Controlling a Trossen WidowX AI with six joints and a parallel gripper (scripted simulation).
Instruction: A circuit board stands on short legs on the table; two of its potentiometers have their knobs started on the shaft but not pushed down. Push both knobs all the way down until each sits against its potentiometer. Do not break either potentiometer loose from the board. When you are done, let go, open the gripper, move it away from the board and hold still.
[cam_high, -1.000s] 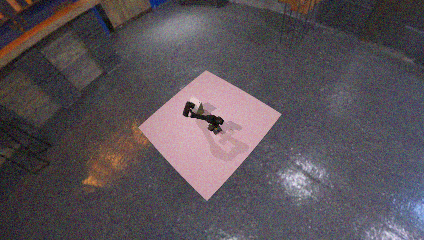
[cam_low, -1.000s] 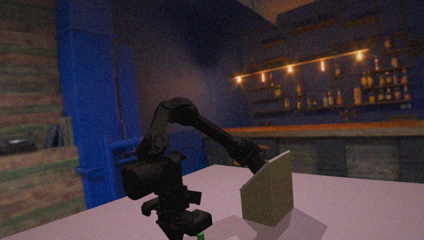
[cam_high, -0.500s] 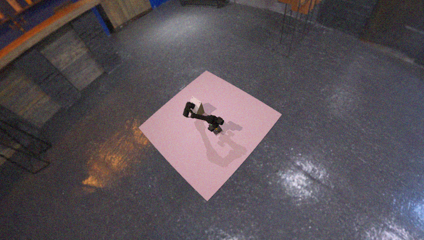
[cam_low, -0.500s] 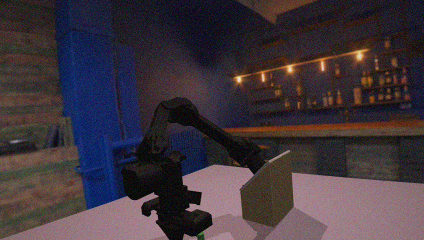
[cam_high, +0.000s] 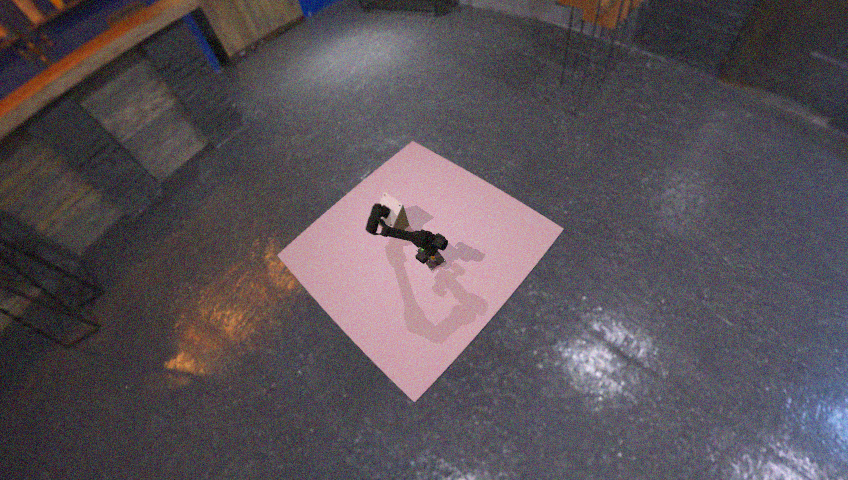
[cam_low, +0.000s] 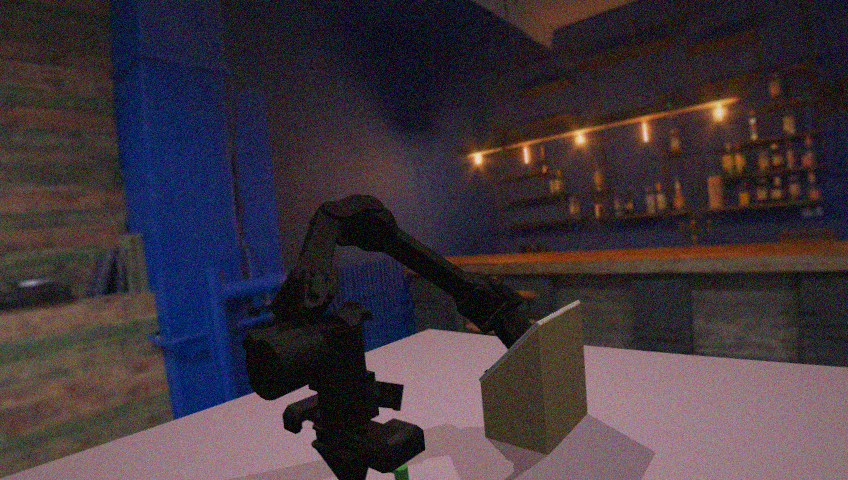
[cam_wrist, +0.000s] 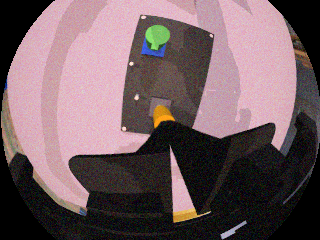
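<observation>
Now: gripper tip 1 cm above the orange knob.
</observation>
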